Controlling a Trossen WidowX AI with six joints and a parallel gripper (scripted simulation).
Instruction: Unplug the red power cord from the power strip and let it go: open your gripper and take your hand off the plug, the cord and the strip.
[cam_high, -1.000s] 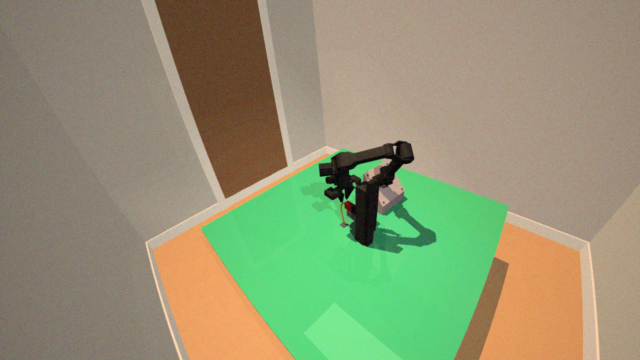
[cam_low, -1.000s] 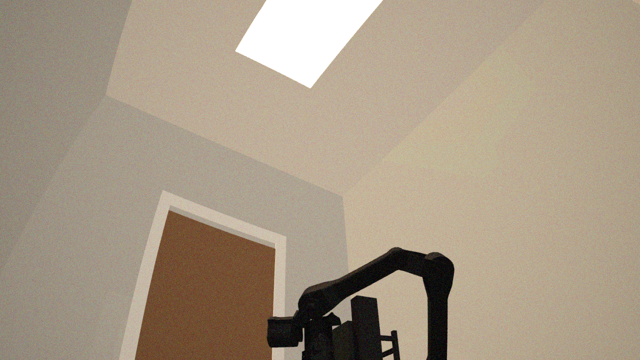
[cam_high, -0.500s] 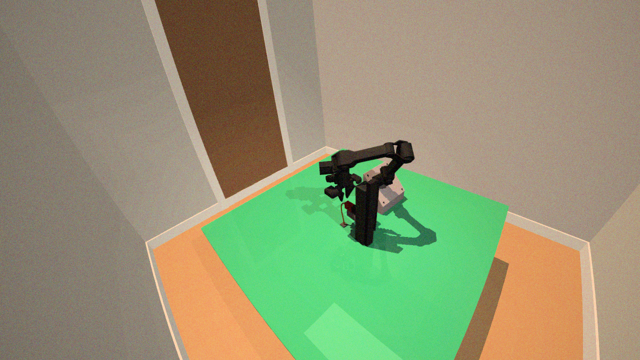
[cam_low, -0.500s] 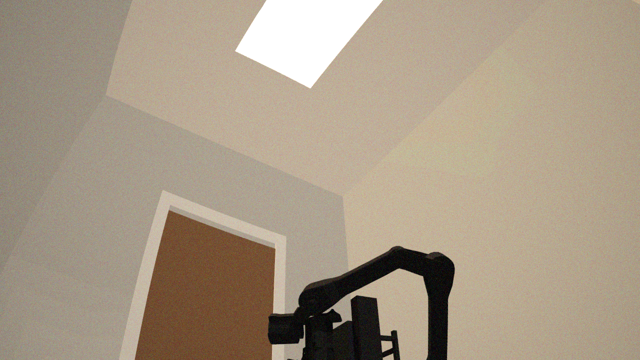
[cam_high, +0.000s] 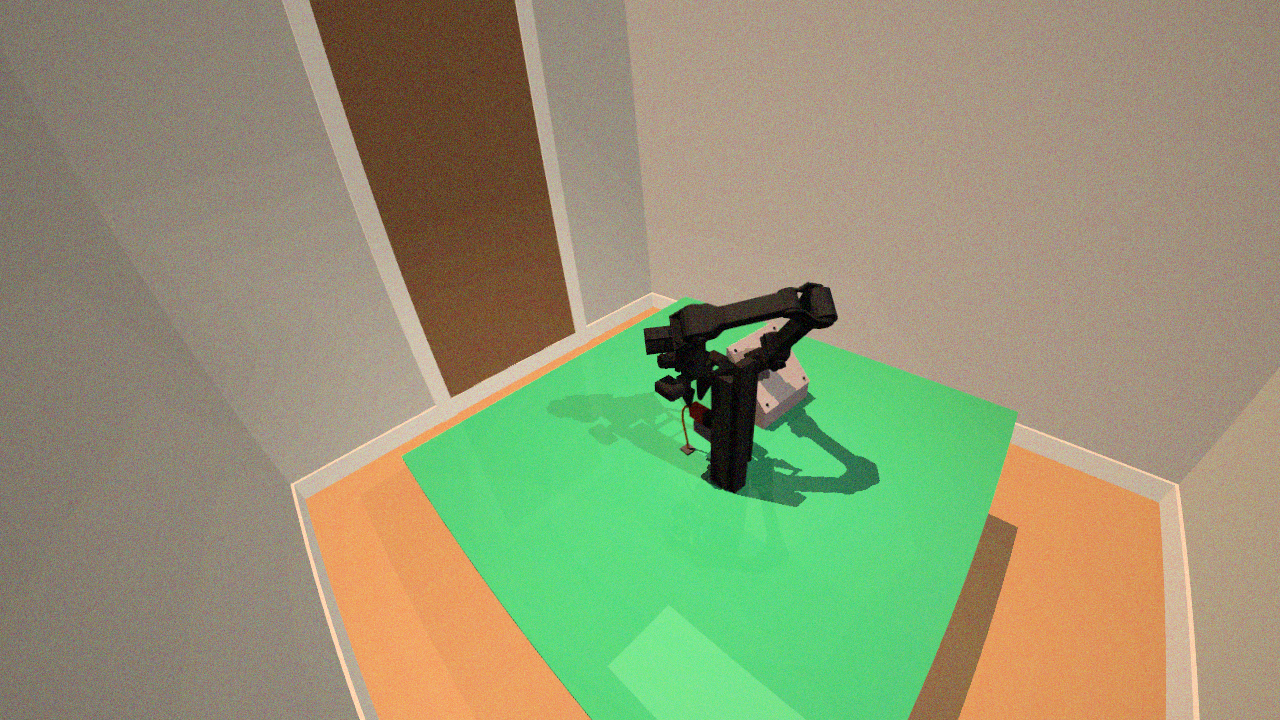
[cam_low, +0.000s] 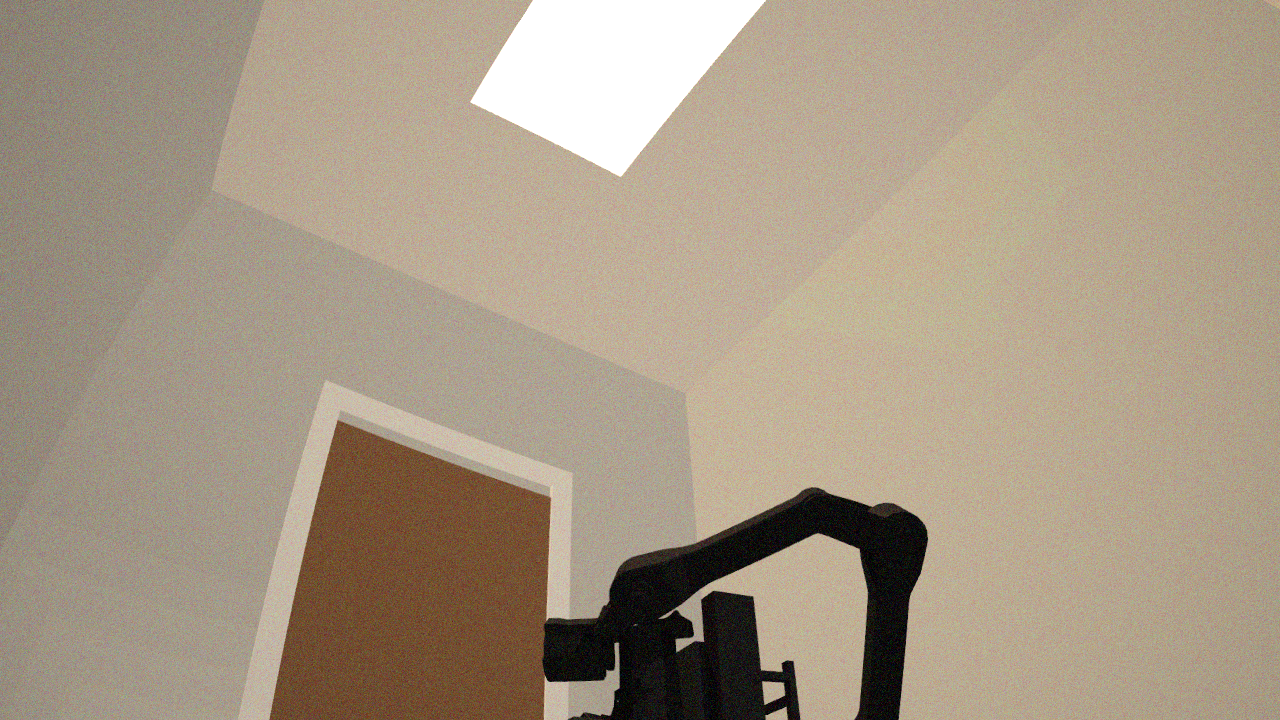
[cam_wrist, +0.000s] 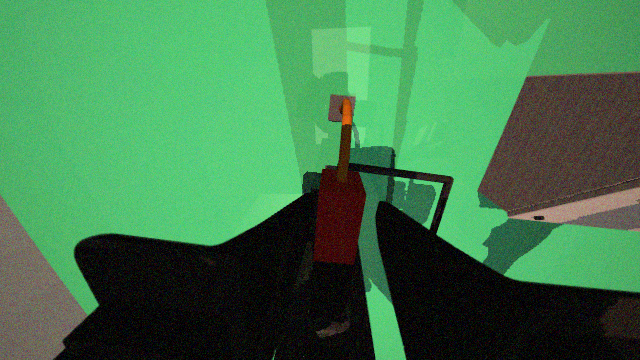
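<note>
Now: gripper tip 4 cm to the right of the red plug and 1 cm above it. From my gripper tip the other things lie so: black post: 15 cm to the left, 1 cm behind.
</note>
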